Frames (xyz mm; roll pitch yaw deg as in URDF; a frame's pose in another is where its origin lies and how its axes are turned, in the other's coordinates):
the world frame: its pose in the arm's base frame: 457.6 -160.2 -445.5 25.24 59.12 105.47
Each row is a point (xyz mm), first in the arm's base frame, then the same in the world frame.
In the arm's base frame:
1: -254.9 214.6 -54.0
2: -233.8 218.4 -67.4
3: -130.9 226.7 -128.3
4: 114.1 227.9 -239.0
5: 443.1 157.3 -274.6
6: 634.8 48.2 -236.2
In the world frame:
1: -53.1 818.1 359.5
2: -42.6 795.2 360.9
3: -0.3 683.0 360.7
4: 61.8 421.4 360.3
5: 12.4 86.8 350.0
6: -100.8 -102.7 312.9

